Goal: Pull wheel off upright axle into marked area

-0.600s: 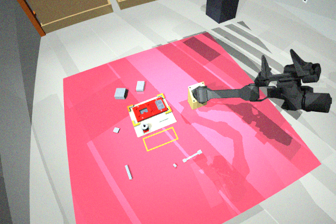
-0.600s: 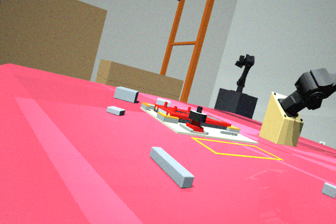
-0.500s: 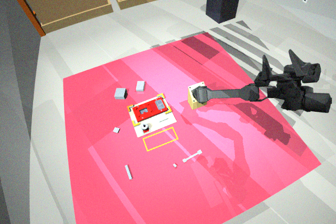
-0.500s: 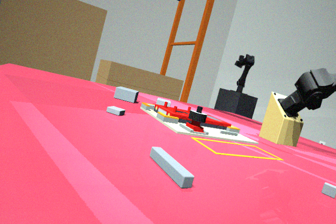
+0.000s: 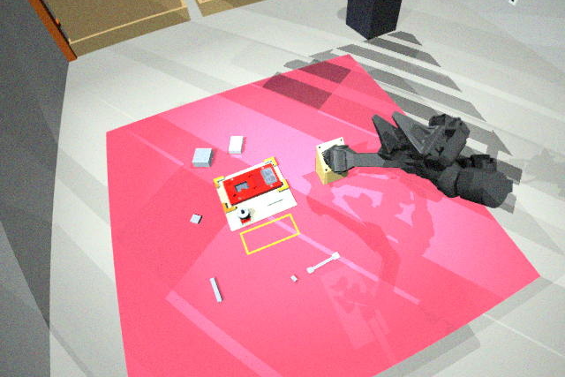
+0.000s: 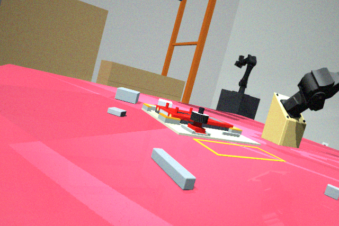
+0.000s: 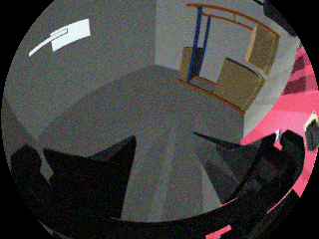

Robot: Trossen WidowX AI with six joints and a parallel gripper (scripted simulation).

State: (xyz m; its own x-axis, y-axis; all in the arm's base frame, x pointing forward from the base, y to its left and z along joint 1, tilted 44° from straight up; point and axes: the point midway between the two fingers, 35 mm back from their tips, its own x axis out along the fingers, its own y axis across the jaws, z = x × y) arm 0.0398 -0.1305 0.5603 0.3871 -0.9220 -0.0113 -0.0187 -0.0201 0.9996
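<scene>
My gripper tip is 580 mm above the wheel, 270 mm to the left of it and 240 mm short of it. Also, from my gripper tip: white dumbbell-shaped part (610 mm below, 90 mm ahead).
</scene>
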